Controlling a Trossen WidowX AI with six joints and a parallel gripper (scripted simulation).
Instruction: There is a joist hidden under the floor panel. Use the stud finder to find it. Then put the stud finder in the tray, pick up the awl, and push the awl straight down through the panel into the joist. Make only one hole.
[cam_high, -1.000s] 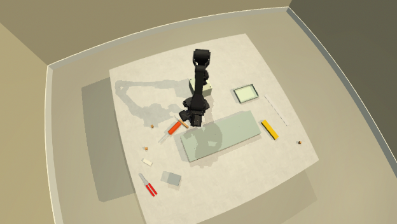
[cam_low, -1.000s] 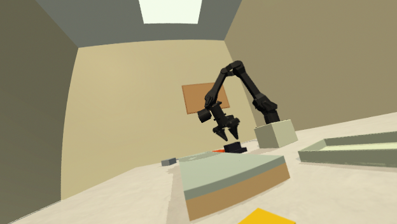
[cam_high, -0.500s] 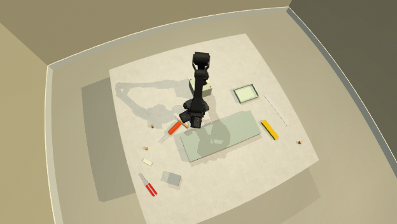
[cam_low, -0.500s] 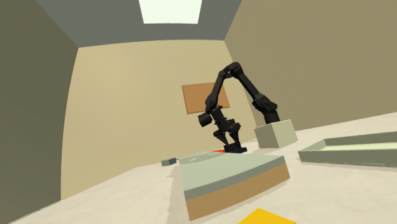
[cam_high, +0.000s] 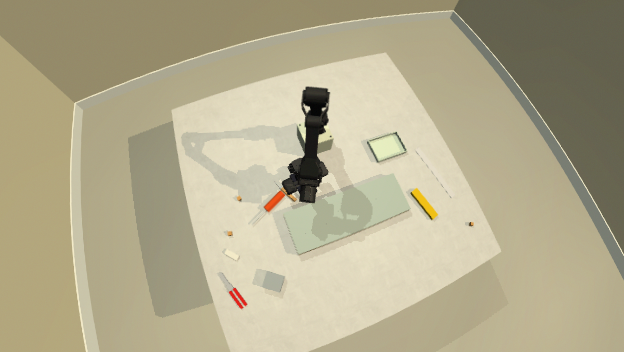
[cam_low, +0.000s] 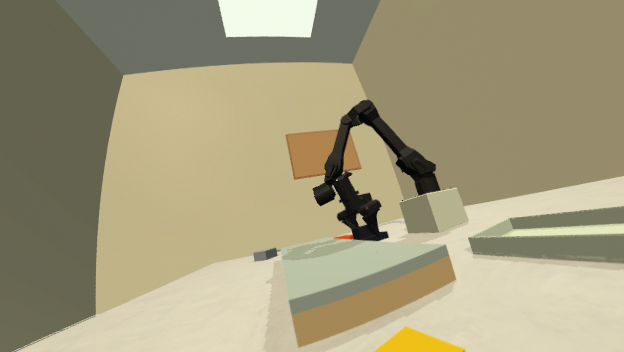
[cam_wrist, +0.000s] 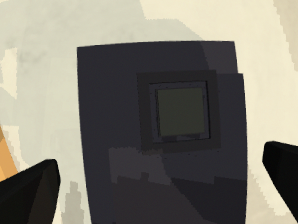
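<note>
Right now the brown stick is 9 cm to the right of my gripper tip and 2 cm below it. Round my gripper tip: stud finder: 1 cm behind, 2 cm above; then white block: 19 cm ahead, 39 cm to the right, 2 cm below; then orange-handled tool: 7 cm ahead, 20 cm to the right, 1 cm below.
</note>
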